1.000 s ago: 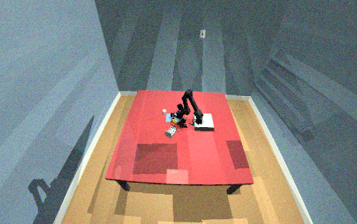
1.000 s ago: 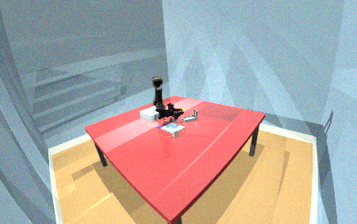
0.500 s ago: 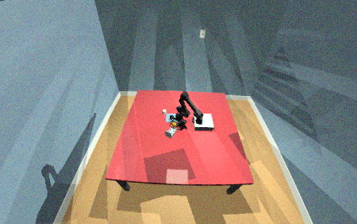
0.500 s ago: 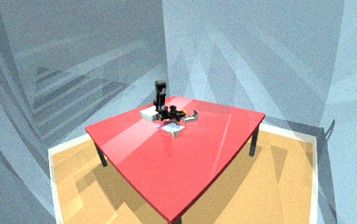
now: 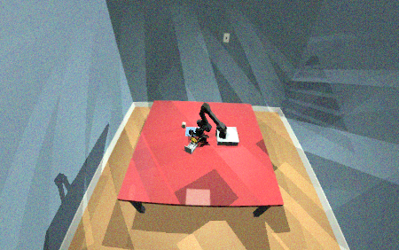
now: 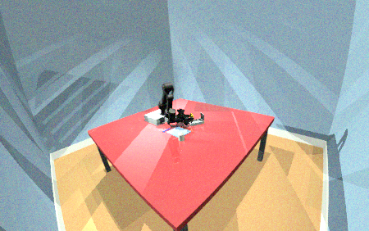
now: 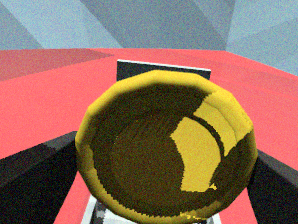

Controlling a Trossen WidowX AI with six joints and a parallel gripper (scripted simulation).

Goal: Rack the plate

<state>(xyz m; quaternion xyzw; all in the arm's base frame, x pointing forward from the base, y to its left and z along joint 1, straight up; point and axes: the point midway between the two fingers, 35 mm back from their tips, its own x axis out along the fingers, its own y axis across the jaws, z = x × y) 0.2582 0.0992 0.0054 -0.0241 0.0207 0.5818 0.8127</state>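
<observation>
The dish rack lies 1 cm ahead of my gripper tip, 3 cm to the left of it and 4 cm below it. Also, from my gripper tip: yellow plate (1 cm to the right); light blue mat (4 cm ahead, 18 cm to the right, 6 cm below); blue spoon (5 cm behind, 25 cm to the right, 6 cm below).
</observation>
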